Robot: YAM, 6 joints.
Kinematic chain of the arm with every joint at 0, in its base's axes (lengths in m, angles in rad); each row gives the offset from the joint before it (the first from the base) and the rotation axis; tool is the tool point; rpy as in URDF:
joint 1: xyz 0 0 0.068 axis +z
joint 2: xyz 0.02 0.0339 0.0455 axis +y
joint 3: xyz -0.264 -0.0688 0 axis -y
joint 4: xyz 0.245 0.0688 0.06 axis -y
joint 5: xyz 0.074 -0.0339 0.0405 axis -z
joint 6: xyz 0.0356 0 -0.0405 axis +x
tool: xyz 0 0 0 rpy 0 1.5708 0
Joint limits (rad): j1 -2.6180..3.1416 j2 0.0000..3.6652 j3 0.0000..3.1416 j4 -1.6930..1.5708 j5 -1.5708..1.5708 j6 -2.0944..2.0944
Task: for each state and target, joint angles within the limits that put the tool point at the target. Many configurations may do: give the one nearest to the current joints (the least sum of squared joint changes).
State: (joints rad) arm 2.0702 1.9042 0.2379 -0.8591 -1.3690 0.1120
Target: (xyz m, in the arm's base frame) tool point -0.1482 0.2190 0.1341
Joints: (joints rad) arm 2.0327 1.7633 0.8432 -0.7076 -1.3997 0.1120
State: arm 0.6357 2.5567 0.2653 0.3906 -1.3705 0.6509
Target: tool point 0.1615 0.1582 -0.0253
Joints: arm 0.6197 2.3284 0.5303 0.4616 -1.3851 0.6509
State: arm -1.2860 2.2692 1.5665 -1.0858 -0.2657 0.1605
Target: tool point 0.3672 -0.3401 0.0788
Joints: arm -0.7673 2.5302 1.9626 -0.7662 -0.2880 0.1605
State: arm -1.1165 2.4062 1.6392 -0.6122 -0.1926 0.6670
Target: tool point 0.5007 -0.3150 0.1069
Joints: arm -0.5729 2.7004 2.2506 -0.2103 -0.1891 0.6670
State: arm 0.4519 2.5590 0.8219 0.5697 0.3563 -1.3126
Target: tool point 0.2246 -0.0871 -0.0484
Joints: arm -0.3010 2.3342 0.5455 0.5281 0.4852 -1.3126
